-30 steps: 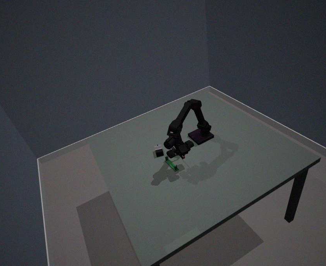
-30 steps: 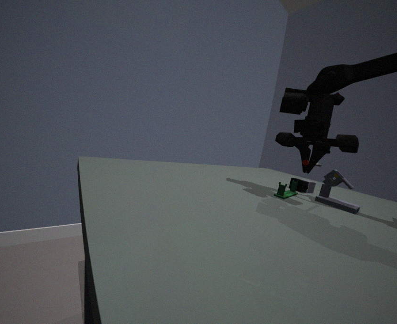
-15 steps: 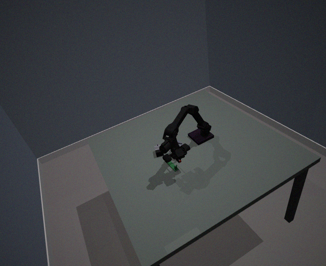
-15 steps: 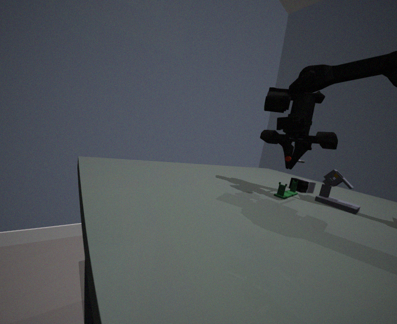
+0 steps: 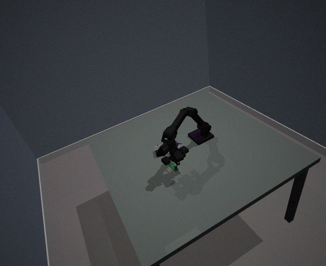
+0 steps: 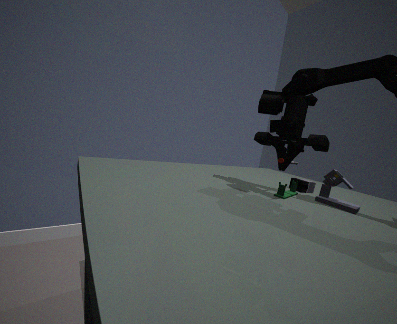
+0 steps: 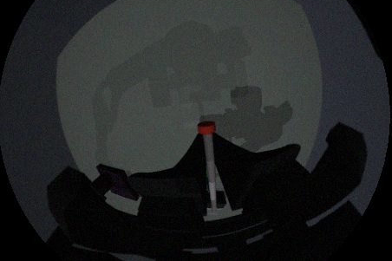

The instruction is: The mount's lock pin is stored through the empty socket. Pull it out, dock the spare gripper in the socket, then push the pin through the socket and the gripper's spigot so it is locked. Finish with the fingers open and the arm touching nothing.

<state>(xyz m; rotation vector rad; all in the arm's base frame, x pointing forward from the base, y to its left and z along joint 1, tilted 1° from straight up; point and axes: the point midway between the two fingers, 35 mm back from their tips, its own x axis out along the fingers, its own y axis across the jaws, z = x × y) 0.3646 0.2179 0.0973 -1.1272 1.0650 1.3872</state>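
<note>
Right now my gripper tip is 10 mm short of the green cradle, 100 mm to the left of it and 60 mm above it. Also, from my gripper tip: grey mount: 90 mm behind, 210 mm to the right, 30 mm below; spare gripper: 30 mm ahead, 290 mm to the right, 60 mm below.
</note>
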